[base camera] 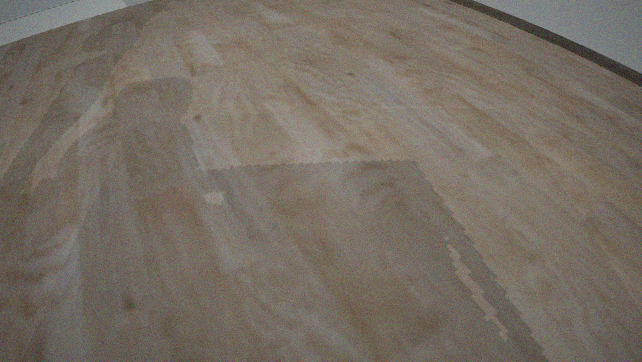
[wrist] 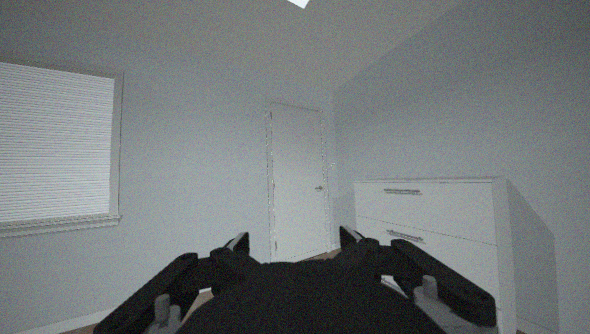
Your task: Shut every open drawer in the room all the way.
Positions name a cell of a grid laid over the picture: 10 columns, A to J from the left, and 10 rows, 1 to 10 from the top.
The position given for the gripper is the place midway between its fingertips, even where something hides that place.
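Visible are the gripper (wrist: E8), a white wall (wrist: H3), a white door (wrist: F7) and a window with blinds (wrist: B4).
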